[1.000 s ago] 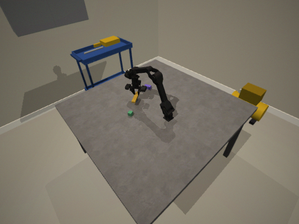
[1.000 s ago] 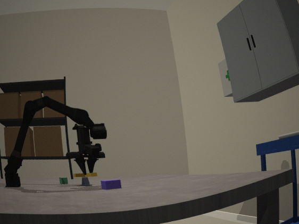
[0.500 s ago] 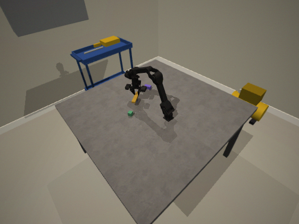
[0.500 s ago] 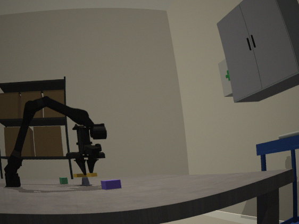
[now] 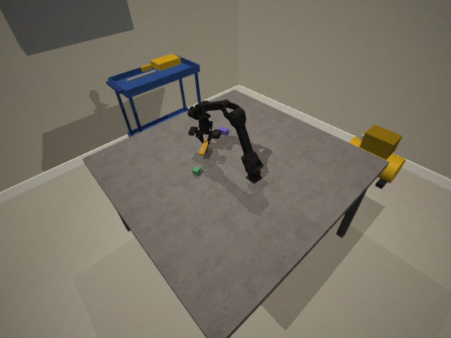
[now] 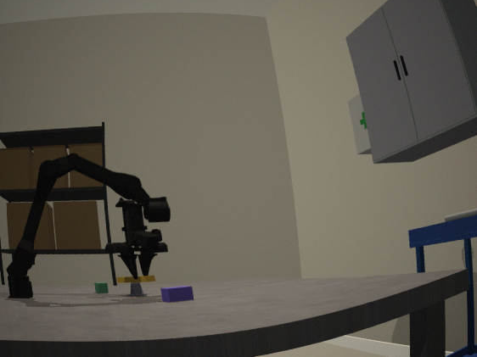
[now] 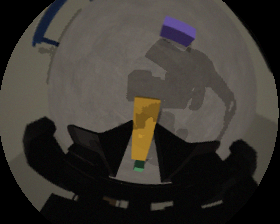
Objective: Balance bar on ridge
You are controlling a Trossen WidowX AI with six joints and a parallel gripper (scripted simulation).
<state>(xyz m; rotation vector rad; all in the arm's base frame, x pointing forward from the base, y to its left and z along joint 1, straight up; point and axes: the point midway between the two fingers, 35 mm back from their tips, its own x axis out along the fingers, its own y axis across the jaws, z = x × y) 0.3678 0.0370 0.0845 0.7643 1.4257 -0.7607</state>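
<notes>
The yellow bar is 20 mm behind my gripper tip and 20 mm to the left of it. Round my gripper tip: purple block (60 mm ahead, 190 mm to the right, 30 mm below); then green cube (120 mm behind, 170 mm to the left, 30 mm below).
</notes>
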